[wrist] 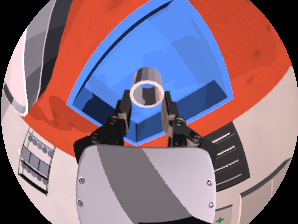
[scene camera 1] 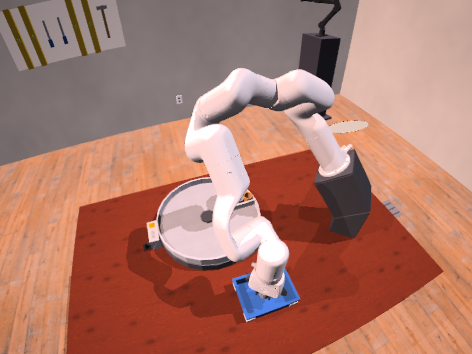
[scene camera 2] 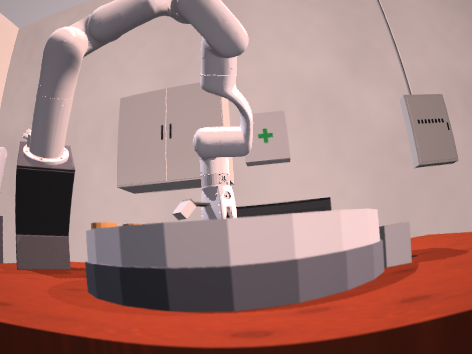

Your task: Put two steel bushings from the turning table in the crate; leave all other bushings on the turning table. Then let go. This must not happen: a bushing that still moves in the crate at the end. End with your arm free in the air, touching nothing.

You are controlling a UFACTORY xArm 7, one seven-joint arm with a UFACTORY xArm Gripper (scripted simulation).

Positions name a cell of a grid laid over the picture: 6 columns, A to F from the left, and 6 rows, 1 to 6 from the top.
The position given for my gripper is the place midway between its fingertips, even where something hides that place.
Note:
I see my gripper (wrist: C3), a steel bushing (wrist: C3), a round grey turning table (scene camera 1: C4) and a blue crate (scene camera 1: D6).
The blue crate also shows in the wrist view (wrist: D2).

